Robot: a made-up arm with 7 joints.
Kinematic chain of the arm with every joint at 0, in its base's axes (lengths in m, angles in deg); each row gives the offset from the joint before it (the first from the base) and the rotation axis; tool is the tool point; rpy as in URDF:
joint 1: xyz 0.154 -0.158 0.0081 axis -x
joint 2: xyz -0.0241 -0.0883 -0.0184 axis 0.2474 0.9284 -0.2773
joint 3: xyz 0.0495 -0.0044 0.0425 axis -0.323 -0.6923 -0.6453
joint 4: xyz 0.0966 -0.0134 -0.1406 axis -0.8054 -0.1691 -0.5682
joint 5: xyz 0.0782 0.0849 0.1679 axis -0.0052 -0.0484 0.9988
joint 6: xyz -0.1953 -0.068 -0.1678 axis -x
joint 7: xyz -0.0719 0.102 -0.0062 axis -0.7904 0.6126 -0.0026
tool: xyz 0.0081 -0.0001 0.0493 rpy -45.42 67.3 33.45
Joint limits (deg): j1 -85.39..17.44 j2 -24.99..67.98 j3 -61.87..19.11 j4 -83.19..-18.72 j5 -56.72..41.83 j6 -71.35..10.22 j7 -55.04..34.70
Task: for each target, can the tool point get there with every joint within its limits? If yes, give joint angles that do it. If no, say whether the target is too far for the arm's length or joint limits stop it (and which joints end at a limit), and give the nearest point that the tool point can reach.
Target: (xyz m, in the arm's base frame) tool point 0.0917 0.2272 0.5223
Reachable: no: joint limits stop it (at a limit: joint 1, joint 3, joint 4, joint 5, joint 6, joint 7) | nearest point 0.1251 -0.0305 0.1914 | short by 0.421 m
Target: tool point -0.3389 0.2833 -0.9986
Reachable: no: too far | nearest point 0.0133 0.0008 -0.3543 | short by 0.787 m
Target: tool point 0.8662 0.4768 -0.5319
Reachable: no: too far | nearest point 0.3562 0.0396 -0.2595 | short by 0.725 m
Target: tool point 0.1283 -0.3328 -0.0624
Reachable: yes | joints -20.24 -7.82 12.99 -41.29 9.61 -40.69 25.44
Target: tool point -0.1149 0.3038 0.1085
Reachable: no: joint limits stop it (at a limit: joint 1, joint 4, joint 5, joint 6) | nearest point -0.0374 0.1046 -0.0285 | short by 0.254 m
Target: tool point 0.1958 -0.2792 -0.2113
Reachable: yes | joints -48.96 10.39 -50.99 -74.20 -9.75 -33.39 7.25
